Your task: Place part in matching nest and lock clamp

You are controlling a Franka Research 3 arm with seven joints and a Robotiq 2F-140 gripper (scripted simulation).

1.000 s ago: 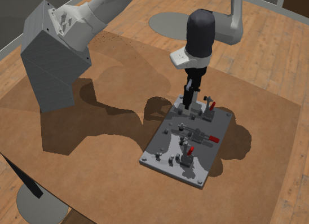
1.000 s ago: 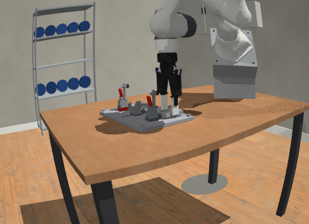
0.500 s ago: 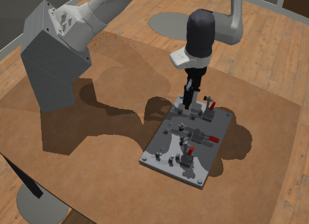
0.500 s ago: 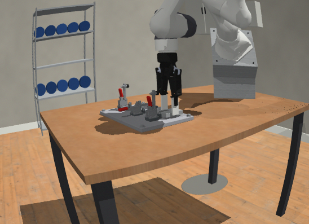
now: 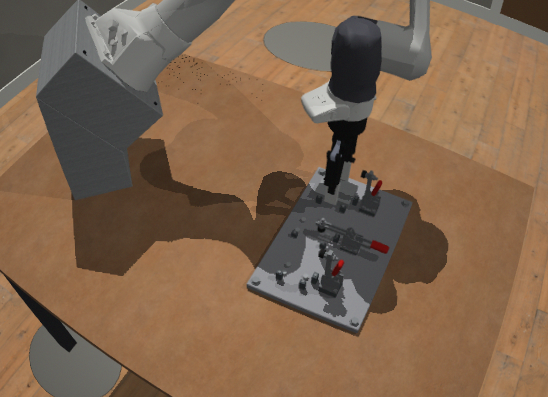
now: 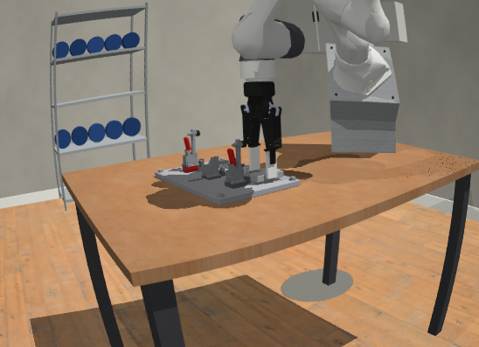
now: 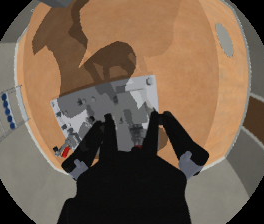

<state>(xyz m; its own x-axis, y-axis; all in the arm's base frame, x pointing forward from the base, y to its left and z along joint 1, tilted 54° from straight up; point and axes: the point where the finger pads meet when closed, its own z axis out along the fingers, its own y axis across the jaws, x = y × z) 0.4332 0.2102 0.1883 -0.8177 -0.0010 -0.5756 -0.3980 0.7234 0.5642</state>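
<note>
Now: hand 3 cm above the flat grey block. The rest, counted from my hand: toggle clamp (12 cm ahead, 7 cm to the right, 1 cm below); then grey fixture plate (9 cm ahead, 8 cm to the right, 5 cm below).
</note>
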